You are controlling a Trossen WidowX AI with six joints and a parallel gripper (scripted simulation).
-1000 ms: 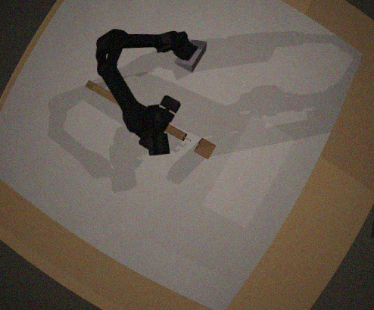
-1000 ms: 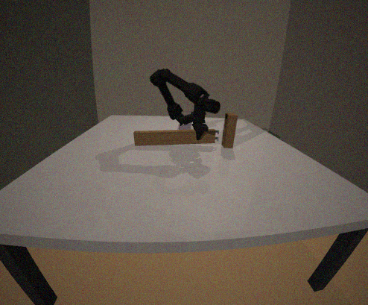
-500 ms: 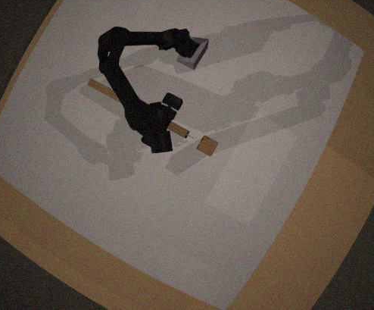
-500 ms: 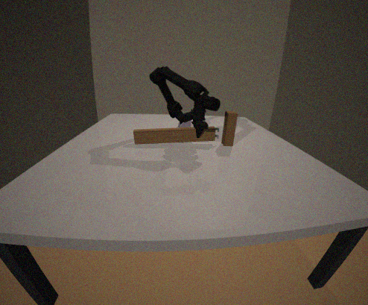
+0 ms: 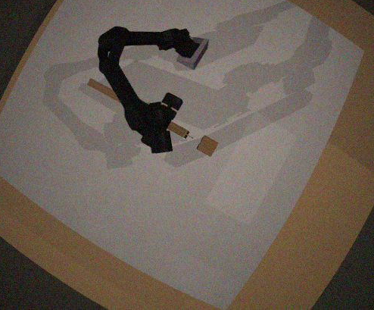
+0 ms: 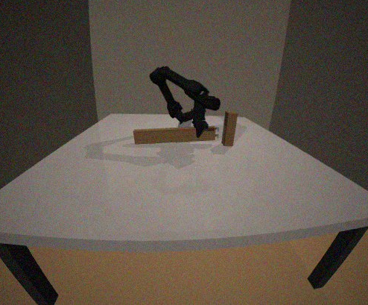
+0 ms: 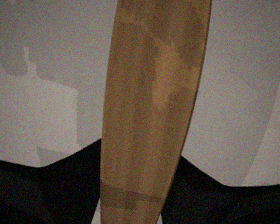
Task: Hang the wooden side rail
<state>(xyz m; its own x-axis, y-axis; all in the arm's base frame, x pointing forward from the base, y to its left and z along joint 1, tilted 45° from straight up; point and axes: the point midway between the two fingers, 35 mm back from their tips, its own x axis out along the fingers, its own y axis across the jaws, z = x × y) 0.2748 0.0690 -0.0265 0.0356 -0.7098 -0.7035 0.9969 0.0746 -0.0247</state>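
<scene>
My gripper tip is now 17 cm to the right of the headboard post, 5 cm below it and 1 cm past it.
</scene>
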